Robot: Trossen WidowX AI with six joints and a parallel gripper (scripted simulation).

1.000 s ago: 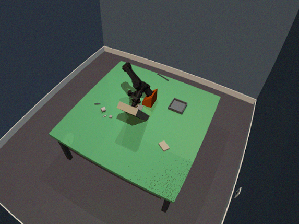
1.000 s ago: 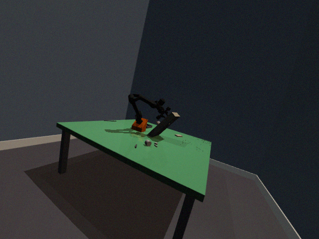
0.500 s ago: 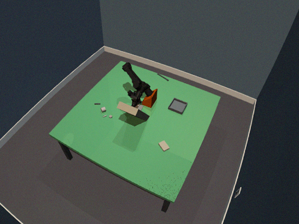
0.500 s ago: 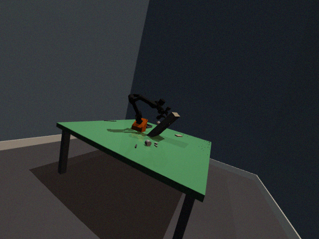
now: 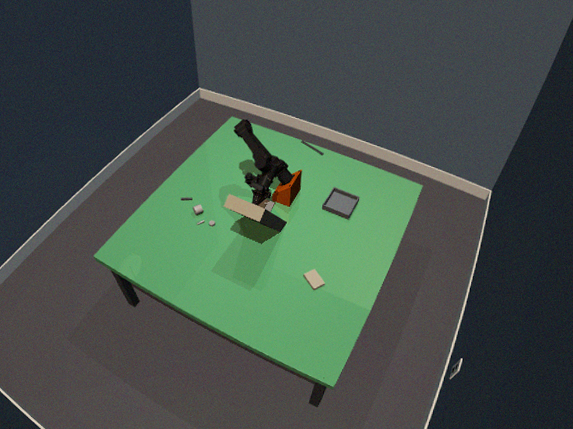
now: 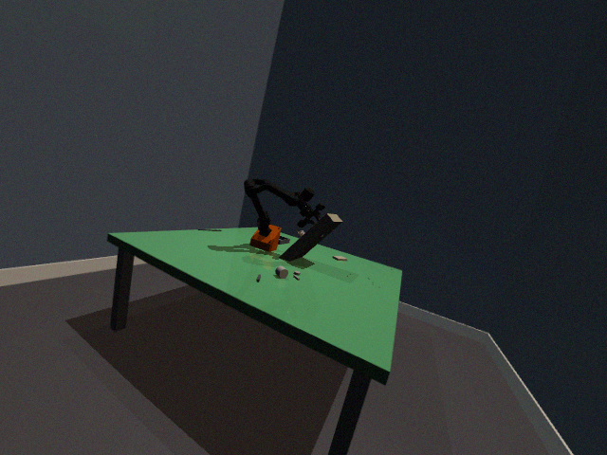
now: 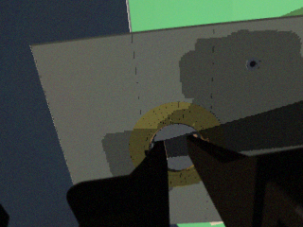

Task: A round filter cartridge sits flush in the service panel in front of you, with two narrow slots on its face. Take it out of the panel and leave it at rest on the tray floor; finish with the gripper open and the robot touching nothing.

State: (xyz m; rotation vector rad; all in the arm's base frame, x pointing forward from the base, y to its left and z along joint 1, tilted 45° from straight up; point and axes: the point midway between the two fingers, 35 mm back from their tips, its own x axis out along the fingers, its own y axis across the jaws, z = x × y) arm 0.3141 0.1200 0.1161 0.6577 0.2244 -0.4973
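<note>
The round filter cartridge lies 1 cm ahead of my gripper tip and 1 cm below it. The rest, counted from my gripper tip: tan service panel 4 cm behind, 8 cm below; grey tray 42 cm behind, 28 cm to the left, 22 cm below; tan block 7 cm ahead, 36 cm to the left, 22 cm below.
</note>
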